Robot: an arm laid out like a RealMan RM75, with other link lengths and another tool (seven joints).
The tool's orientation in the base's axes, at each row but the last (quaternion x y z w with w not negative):
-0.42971 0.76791 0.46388 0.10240
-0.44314 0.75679 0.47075 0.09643
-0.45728 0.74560 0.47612 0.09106
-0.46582 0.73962 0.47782 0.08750
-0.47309 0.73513 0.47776 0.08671
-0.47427 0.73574 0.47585 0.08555
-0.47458 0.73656 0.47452 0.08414
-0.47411 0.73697 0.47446 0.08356
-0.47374 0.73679 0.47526 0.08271
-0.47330 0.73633 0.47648 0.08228
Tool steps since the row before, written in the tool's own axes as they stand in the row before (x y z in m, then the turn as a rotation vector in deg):
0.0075 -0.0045 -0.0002 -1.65 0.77 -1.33
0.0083 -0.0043 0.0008 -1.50 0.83 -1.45
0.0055 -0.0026 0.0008 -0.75 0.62 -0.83
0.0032 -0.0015 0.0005 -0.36 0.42 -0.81
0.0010 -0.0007 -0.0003 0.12 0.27 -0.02
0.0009 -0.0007 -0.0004 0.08 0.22 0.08
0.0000 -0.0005 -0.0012 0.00 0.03 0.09
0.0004 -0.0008 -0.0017 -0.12 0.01 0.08
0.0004 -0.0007 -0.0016 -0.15 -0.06 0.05
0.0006 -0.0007 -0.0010 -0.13 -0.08 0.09
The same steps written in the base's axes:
-0.0011 -0.0053 -0.0069 0.75 0.02 2.13
-0.0018 -0.0049 -0.0078 0.64 -0.15 2.15
-0.0014 -0.0030 -0.0052 0.20 -0.13 1.26
-0.0008 -0.0017 -0.0030 0.13 -0.37 0.90
0.0001 -0.0009 -0.0009 -0.27 -0.06 0.11
0.0002 -0.0009 -0.0007 -0.24 0.03 0.05
0.0008 -0.0010 0.0003 -0.05 0.07 -0.03
0.0010 -0.0017 0.0002 0.03 0.14 0.03
0.0009 -0.0016 0.0002 0.11 0.13 0.02
0.0005 -0.0012 -0.0002 0.10 0.14 -0.02

